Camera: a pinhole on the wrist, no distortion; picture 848 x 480 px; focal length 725.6 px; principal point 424.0 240.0 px. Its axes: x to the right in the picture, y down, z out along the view. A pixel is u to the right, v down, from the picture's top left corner.
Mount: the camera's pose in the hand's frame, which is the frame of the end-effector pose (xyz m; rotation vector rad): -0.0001 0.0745 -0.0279 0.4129 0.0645 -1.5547
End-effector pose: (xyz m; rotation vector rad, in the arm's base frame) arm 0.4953 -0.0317 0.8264 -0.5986 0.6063 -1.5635
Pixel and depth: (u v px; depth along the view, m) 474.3 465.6 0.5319
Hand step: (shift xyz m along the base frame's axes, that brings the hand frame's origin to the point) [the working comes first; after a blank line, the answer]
In the camera's frame: 0.0369 0.1654 0.5319

0.2459 -0.0541 0.4426
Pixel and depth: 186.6 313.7 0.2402
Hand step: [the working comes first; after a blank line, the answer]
In the camera's frame: -0.0786 0.0244 0.2402

0.2125 0.0182 0.1080
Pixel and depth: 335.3 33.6 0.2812
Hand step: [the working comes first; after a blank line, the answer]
In the camera's frame: -0.0344 -0.0800 0.2812

0.1857 0.1307 0.1420
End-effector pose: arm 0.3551 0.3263 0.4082 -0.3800 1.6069 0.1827
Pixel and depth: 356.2 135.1 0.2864
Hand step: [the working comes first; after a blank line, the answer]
In the camera's frame: -0.0268 -0.0414 0.2864

0.2198 0.1108 0.0824
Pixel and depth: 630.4 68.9 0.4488
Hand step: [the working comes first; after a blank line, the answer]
In the camera's frame: 0.1277 -0.1058 0.4488

0.3760 -0.0251 0.1897
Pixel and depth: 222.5 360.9 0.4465
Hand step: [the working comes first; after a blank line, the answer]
In the camera's frame: -0.1240 0.0744 0.4465

0.3928 0.2087 -0.0125
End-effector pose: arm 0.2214 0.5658 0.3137 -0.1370 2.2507 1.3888
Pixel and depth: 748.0 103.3 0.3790
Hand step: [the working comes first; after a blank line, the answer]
In the camera's frame: 0.1692 -0.0714 0.3790

0.2850 0.1049 -0.1874
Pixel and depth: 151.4 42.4 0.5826
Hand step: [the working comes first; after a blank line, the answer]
In the camera's frame: -0.2189 -0.1587 0.5826

0.4050 0.4779 0.0274
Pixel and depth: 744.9 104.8 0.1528
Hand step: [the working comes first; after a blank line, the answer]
In the camera's frame: 0.0676 -0.0285 0.1528

0.0940 0.0497 -0.0330
